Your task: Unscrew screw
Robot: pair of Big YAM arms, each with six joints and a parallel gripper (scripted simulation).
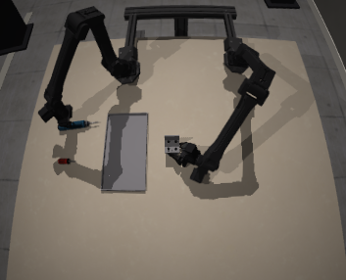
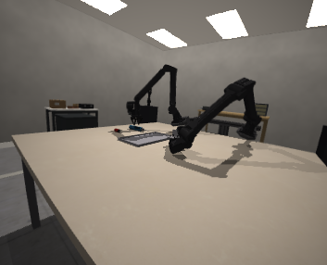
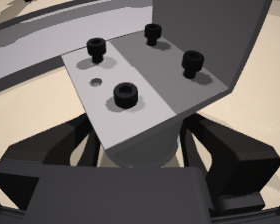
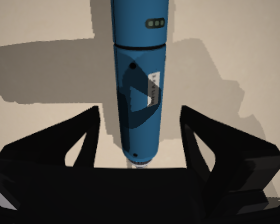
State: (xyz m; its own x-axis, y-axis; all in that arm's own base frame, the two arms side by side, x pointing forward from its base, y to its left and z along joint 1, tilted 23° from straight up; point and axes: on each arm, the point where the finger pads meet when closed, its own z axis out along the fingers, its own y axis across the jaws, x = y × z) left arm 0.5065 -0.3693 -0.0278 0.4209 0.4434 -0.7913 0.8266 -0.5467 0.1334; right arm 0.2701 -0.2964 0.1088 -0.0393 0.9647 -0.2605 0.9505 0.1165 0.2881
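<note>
My left gripper is now 1 cm below the joint module. Also, from my left hand: grey bracket (5 cm above); then flat grey tray (24 cm to the right, 3 cm behind, 2 cm below); then red-handled tool (55 cm to the right, 1 cm below).
</note>
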